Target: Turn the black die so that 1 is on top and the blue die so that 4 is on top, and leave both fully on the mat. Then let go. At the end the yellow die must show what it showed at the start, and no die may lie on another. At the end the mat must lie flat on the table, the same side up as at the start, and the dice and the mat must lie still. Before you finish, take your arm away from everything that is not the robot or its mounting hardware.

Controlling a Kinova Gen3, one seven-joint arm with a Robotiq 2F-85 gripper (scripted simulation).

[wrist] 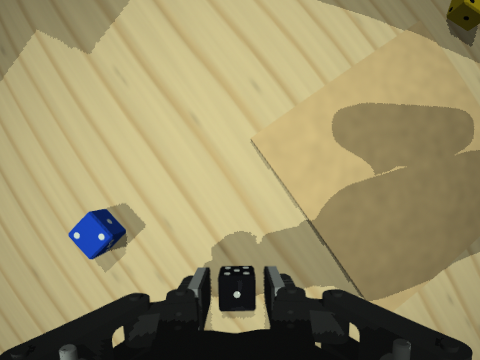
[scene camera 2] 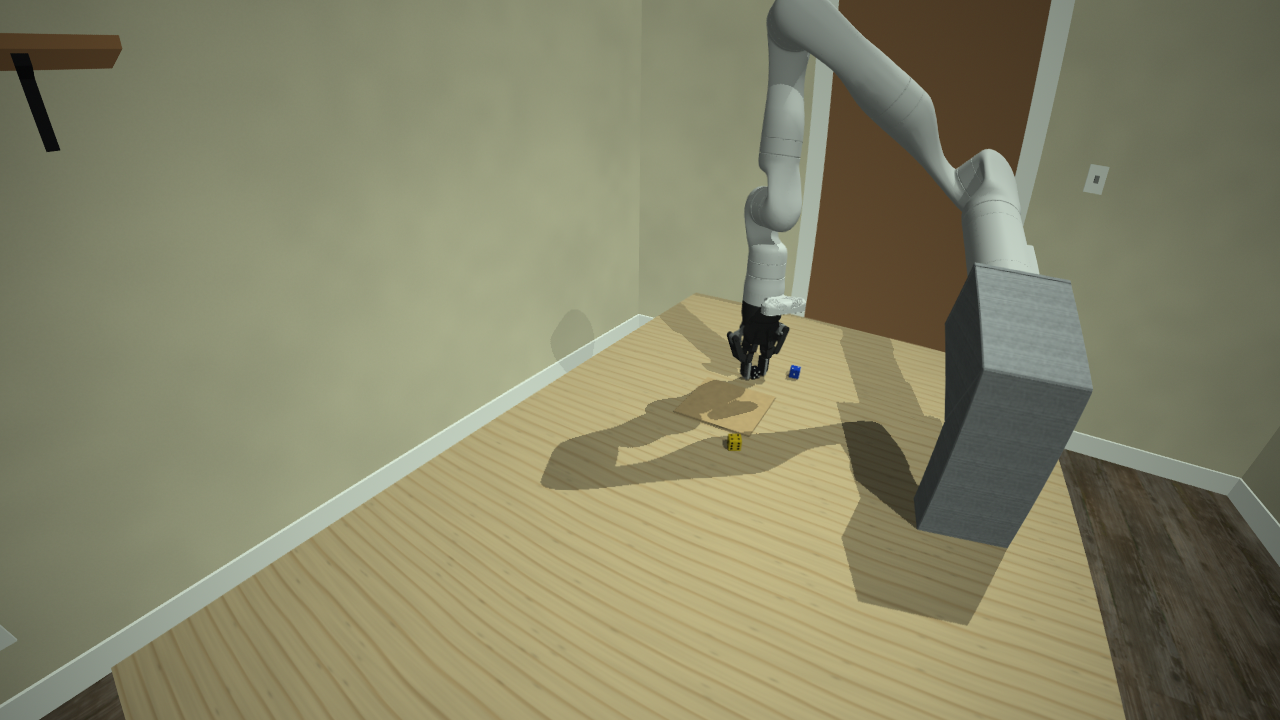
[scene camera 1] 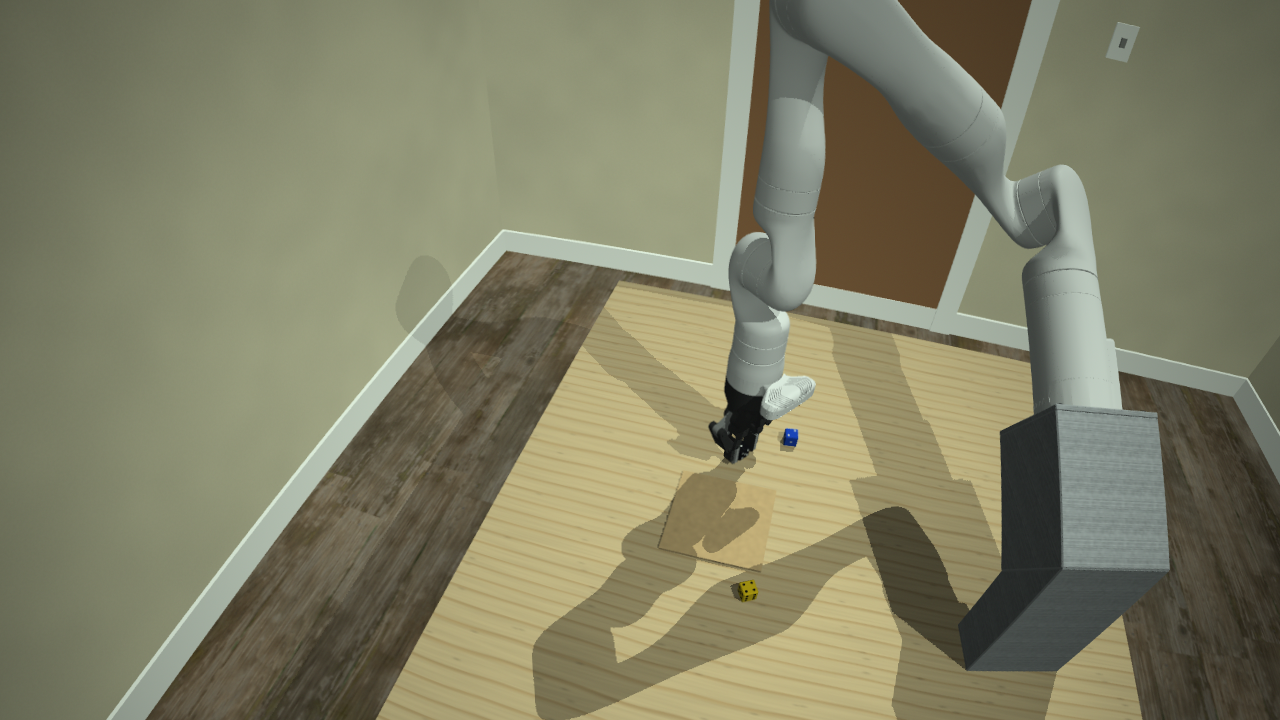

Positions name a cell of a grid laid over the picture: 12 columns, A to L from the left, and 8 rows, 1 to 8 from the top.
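Note:
The gripper appears in scene camera 2 (scene camera 2: H5), in the wrist view (wrist: F7) and in scene camera 1 (scene camera 1: G6). A tan mat can be seen from scene camera 1 (scene camera 1: G6), from the wrist view (wrist: J4) and from scene camera 2 (scene camera 2: G5). There is a black die (wrist: F7), and there is a blue die (wrist: C6) as well.

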